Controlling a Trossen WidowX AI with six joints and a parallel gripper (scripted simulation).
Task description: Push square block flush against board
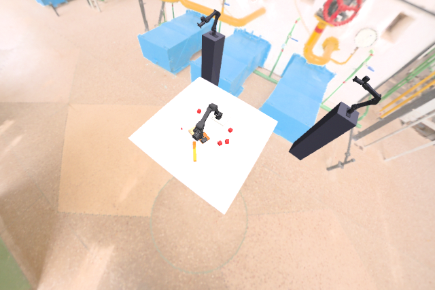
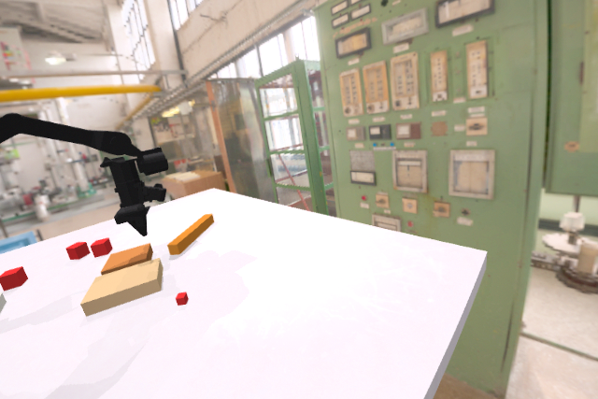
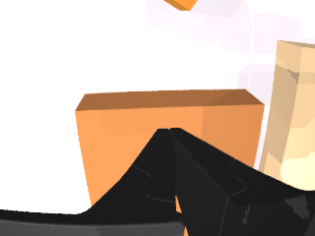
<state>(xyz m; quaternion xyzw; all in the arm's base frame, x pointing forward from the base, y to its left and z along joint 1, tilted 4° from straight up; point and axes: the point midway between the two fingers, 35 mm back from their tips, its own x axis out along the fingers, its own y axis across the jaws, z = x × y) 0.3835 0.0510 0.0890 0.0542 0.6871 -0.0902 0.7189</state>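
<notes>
The square block is 50 mm behind my gripper tip and 50 mm below it. Also, from my gripper tip: long orange-yellow bar 130 mm ahead, 40 mm to the left, 50 mm below; tan board 70 mm behind, 120 mm to the right, 50 mm below.
</notes>
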